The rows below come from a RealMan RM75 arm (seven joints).
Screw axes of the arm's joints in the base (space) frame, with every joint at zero. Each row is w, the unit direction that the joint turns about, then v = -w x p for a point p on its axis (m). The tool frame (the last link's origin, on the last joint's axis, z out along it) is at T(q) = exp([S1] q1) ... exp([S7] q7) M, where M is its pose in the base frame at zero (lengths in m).
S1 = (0, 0, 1, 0, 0, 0)
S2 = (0, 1, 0, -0.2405, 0, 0)
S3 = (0, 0, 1, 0, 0, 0)
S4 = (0, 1, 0, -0.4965, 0, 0)
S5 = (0, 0, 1, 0, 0, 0)
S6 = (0, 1, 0, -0.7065, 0, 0)
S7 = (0, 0, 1, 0, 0, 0)
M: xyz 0 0 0.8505 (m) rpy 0 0 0 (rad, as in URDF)
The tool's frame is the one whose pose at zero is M.
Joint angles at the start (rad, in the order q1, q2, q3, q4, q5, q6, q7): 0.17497 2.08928 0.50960 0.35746 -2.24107 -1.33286 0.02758
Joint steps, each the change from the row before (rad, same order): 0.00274 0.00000 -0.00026 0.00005 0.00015 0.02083 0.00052; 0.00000 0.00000 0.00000 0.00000 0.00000 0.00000 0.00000; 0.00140 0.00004 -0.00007 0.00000 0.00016 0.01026 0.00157; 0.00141 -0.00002 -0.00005 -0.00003 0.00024 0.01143 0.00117; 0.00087 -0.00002 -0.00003 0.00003 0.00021 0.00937 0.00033; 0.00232 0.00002 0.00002 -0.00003 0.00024 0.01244 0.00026; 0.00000 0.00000 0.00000 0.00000 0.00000 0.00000 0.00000; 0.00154 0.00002 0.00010 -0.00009 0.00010 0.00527 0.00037; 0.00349 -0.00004 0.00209 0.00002 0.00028 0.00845 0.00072; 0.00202 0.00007 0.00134 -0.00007 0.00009 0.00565 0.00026
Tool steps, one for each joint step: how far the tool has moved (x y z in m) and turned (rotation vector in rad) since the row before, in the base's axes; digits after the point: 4 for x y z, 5 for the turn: 0.0015 0.0010 -0.0021 -0.01406 -0.00581 -0.01156; 0.0000 0.0000 0.0000 0.00000 0.00000 0.00000; 0.0007 0.0005 -0.0010 -0.00714 -0.00158 -0.00600; 0.0009 0.0005 -0.0011 -0.00773 -0.00239 -0.00680; 0.0008 0.0003 -0.0009 -0.00616 -0.00251 -0.00573; 0.0008 0.0008 -0.0012 -0.00812 -0.00353 -0.00644; 0.0000 0.0000 0.0000 0.00000 0.00000 0.00000; 0.0002 0.0005 -0.0005 -0.00342 -0.00130 -0.00231; 0.0002 0.0014 -0.0005 -0.00377 -0.00154 -0.00368; 0.0002 0.0008 -0.0004 -0.00260 -0.00126 -0.00267
